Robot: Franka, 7 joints.
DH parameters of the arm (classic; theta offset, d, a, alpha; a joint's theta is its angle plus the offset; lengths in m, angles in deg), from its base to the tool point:
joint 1: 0 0.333 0 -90
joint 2: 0 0 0 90
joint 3: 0 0.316 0.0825 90
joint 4: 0 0 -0.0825 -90
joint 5: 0 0.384 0 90
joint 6: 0 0 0.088 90
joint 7: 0 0.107 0 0
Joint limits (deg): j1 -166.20..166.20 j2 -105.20..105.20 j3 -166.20..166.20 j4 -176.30..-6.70 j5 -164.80..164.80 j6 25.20..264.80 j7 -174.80..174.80
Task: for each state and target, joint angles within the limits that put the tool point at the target. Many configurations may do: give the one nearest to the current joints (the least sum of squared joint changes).
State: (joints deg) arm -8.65 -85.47 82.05 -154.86 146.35 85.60 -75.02
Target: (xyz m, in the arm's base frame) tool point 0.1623 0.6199 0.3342
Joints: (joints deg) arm -38.31 -87.67 86.00 -116.85 151.28 91.62 -75.02
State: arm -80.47 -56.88 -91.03 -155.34 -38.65 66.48 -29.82
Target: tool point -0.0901 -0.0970 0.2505
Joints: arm -74.95 -64.67 -83.28 -171.19 -25.06 62.88 -29.82
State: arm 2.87 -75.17 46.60 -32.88 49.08 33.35 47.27
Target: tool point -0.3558 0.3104 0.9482
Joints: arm -7.58 -46.81 37.66 -30.13 52.36 78.46 47.27
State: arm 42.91 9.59 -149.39 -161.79 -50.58 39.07 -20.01
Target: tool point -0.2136 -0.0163 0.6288
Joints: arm 14.36 41.45 -166.20 -137.48 -65.61 33.34 -20.01
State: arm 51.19 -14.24 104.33 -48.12 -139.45 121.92 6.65
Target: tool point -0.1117 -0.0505 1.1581
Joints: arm 55.03 -10.09 102.41 -13.26 -140.62 103.24 6.65
